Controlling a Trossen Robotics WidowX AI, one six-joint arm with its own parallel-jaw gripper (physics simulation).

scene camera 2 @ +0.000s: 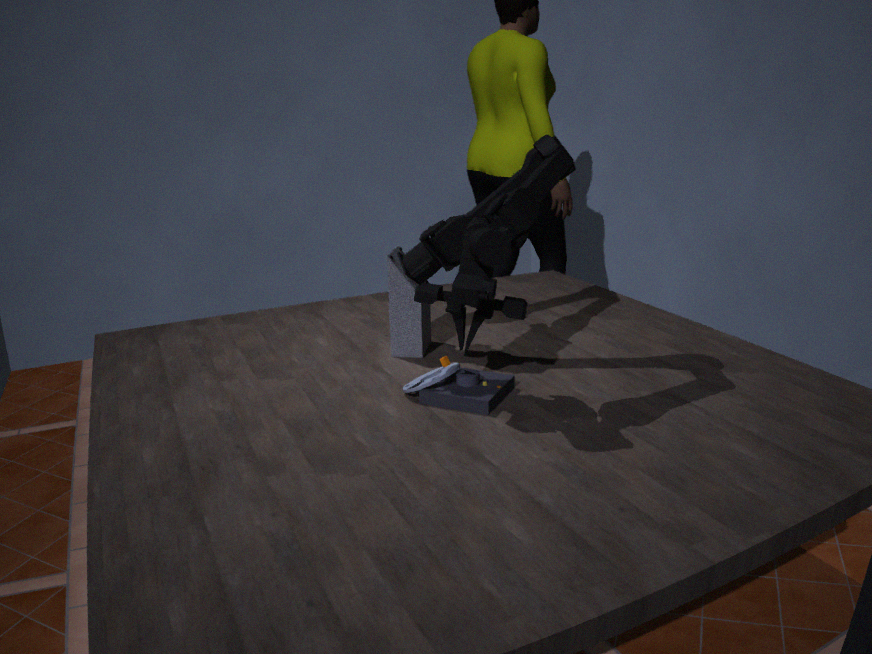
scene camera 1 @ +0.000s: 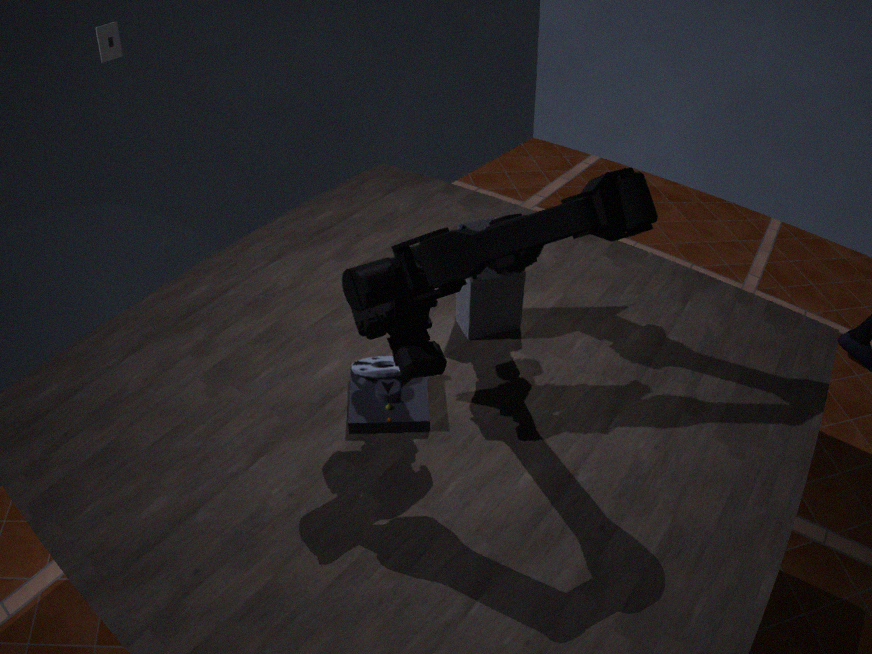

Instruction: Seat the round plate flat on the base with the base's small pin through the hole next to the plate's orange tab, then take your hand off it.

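Frame: origin at the arm's base, x left, y back, z up, level; millimetres.
Seen in the pictures: gripper, fingertip midpoint: (scene camera 2: 463,350) (scene camera 1: 398,363); arm's base, origin of the base link: (scene camera 2: 410,270).
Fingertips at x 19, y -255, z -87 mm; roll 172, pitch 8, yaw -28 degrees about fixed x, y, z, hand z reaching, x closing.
Observation:
Pixels of each thing's top centre, then the offset from my fingertips to it. Level surfaces: height alone.
- pale round plate, middle of its top: (scene camera 1: 382,352) (scene camera 2: 429,363) dx -56, dy +18, dz -22 mm
- dark square base, middle of its top: (scene camera 1: 387,386) (scene camera 2: 467,372) dx -1, dy -23, dz -33 mm
- wooden table, its level: dz -74 mm
The pale round plate (scene camera 1: 366,367) (scene camera 2: 426,380) is tilted. It leans over one edge of the dark square base (scene camera 1: 388,426) (scene camera 2: 457,401), with its lower side hanging outside the base near the table. Its orange tab (scene camera 2: 444,361) stands at the raised side in scene camera 2; the arm hides it in scene camera 1. The base's round boss with an arrow and two small yellow marks lie uncovered beside the plate. My gripper (scene camera 2: 464,352) is shut and empty, its fingertips above and behind the base and apart from the plate. The small pin cannot be made out.
A grey block (scene camera 1: 495,306) (scene camera 2: 406,316) stands on the wooden table (scene camera 1: 232,337) (scene camera 2: 295,450) behind the base, beside the arm. The arm's shadows fall across the table. A person in a yellow top (scene camera 2: 503,105) stands beyond the table.

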